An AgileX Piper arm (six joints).
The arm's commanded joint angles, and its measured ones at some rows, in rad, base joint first. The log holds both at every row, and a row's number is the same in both.
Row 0, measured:
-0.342, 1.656, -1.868, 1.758, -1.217, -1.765
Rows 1 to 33, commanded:
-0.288, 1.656, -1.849, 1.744, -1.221, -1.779
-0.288, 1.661, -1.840, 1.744, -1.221, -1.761
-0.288, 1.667, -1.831, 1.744, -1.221, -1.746
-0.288, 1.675, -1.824, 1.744, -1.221, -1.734
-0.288, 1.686, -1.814, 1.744, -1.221, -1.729
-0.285, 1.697, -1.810, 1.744, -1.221, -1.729
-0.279, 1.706, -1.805, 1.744, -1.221, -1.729
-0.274, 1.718, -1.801, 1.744, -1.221, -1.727
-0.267, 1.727, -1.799, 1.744, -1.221, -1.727
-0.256, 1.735, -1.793, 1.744, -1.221, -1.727
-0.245, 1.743, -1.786, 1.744, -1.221, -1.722
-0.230, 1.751, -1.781, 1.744, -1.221, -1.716
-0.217, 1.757, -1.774, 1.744, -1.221, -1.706
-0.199, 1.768, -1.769, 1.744, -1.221, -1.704
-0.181, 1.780, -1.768, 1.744, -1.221, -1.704
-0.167, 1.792, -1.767, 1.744, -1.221, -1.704
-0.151, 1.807, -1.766, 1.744, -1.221, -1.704
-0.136, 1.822, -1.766, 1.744, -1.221, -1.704
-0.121, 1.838, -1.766, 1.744, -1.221, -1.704
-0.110, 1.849, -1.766, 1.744, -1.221, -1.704
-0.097, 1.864, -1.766, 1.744, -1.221, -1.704
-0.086, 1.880, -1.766, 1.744, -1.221, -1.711
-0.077, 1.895, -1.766, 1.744, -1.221, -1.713
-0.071, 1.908, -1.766, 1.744, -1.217, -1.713
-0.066, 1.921, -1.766, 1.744, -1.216, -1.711
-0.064, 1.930, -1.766, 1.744, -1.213, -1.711
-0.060, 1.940, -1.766, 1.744, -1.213, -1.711
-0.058, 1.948, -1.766, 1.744, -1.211, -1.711
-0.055, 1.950, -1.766, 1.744, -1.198, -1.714
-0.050, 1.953, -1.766, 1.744, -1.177, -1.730
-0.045, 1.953, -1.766, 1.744, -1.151, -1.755
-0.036, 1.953, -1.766, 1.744, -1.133, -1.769
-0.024, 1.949, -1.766, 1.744, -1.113, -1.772
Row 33, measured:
-0.056, 1.956, -1.765, 1.776, -1.213, -1.727
